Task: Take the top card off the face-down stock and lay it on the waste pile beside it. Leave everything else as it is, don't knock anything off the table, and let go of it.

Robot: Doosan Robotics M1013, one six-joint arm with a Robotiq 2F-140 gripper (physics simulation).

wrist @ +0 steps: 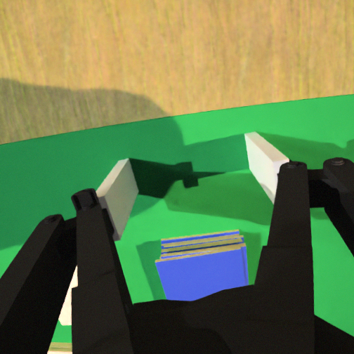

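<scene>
The face-down stock [202, 275] is a stack of blue-backed cards with pale edges, low in the middle of the wrist view. Its cards are slightly out of line, and its near part is hidden behind the gripper body. My gripper [189, 163] is open with nothing between its pale finger pads. The pads show apart on either side, farther up the view than the stock. A white piece [68, 305] shows in part at the lower left behind the left finger; I cannot tell if it is the waste pile.
The green table top [210, 137] has a curved far edge, with brown wood-grained floor [200, 50] beyond it. Another pale-edged thing [61, 346] shows in part at the bottom left. Shadows of the gripper and arm fall across the green surface.
</scene>
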